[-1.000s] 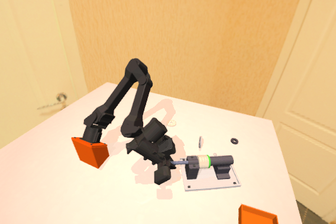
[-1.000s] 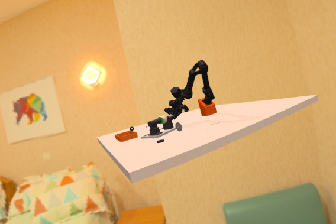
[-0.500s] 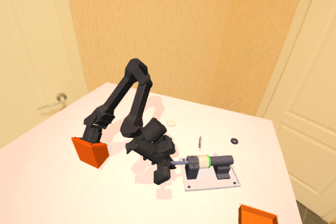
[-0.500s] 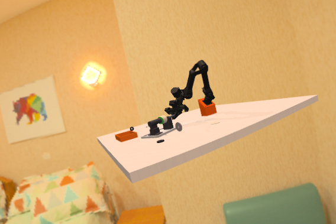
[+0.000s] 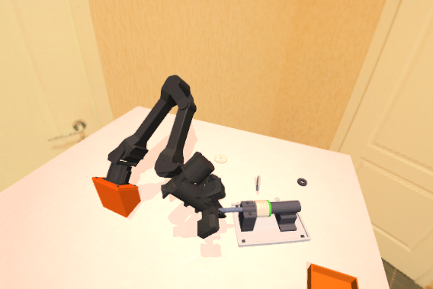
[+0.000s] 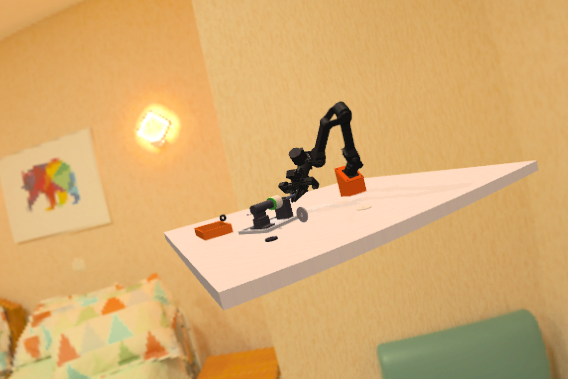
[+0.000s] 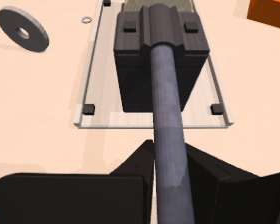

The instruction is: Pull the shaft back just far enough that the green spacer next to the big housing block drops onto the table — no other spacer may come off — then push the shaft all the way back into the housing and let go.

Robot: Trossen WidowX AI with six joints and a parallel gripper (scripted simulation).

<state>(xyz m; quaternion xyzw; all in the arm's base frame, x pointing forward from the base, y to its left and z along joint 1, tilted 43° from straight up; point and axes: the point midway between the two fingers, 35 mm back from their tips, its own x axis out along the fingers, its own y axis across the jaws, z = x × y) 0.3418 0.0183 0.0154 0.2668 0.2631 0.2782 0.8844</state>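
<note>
Right now the grey shaft is 4 cm ahead of my gripper tip, 2 cm to the left of it and 2 cm above it. The rest, counted from my gripper tip: grey washer (19 cm to the left, 8 cm ahead, 3 cm below); then orange tray (31 cm ahead, 17 cm to the right, 5 cm below); then green spacer (12 cm ahead, 5 cm to the left, 2 cm above).
</note>
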